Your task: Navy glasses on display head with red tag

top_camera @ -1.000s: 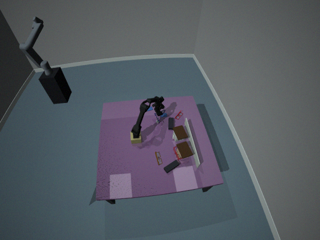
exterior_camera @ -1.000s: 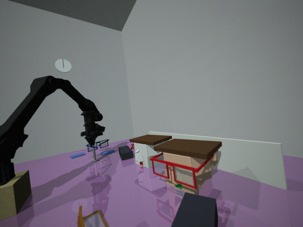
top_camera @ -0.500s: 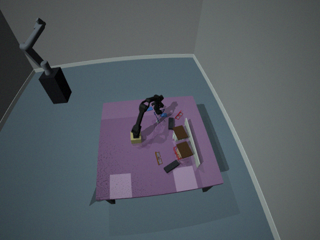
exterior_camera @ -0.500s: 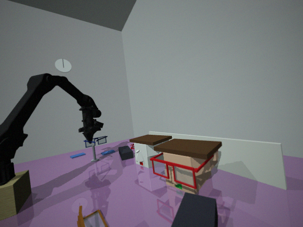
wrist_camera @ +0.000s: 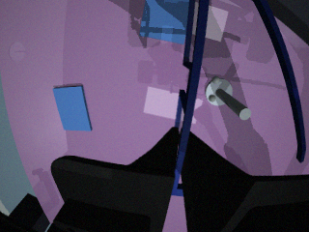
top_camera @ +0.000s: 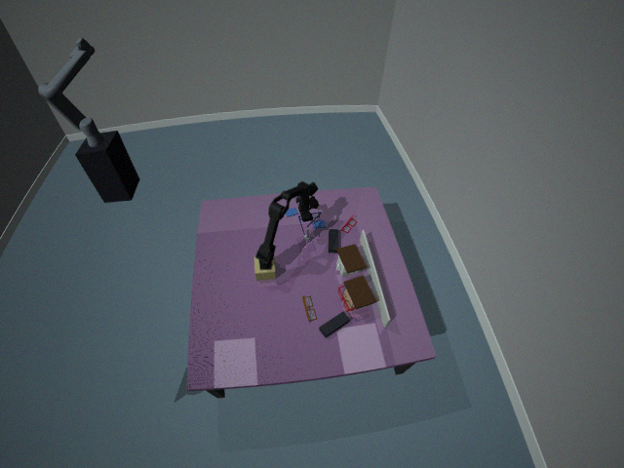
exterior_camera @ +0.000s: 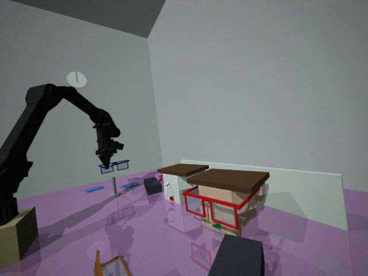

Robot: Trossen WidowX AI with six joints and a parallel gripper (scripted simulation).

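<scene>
Right now my gripper tip is 20 mm short of the post stand, 60 mm to the left of it and 90 mm above it. From my gripper tip the other things lie so: pale display head (220 mm ahead, 320 mm to the right, 60 mm below); upright panel (370 mm ahead, 420 mm to the right, 60 mm below); tan display head (230 mm ahead, 540 mm to the right, 60 mm below).
</scene>
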